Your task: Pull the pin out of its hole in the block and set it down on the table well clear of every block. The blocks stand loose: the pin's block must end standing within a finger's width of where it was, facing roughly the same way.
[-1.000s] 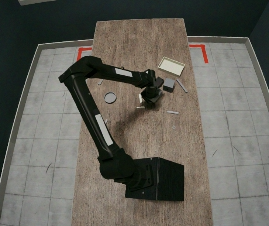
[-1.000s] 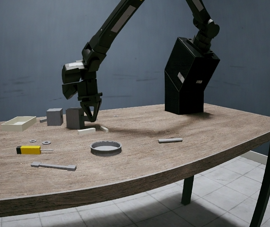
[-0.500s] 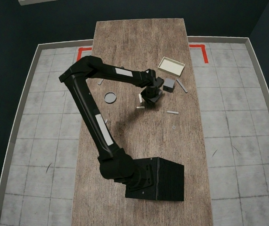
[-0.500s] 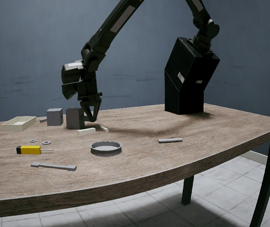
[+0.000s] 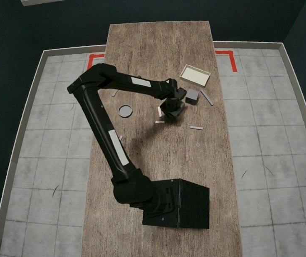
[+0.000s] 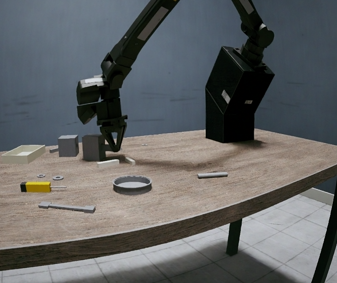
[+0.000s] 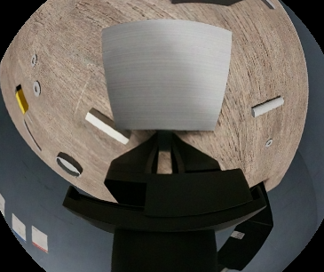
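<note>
The grey pin lies 20 mm ahead of my hand and 20 mm to the right of it. Also, from my hand: grey ring dish 90 mm ahead, 250 mm to the left, 20 mm below; then darker grey block 100 mm ahead, 140 mm to the right; then light grey block 50 mm ahead, 50 mm to the right.
</note>
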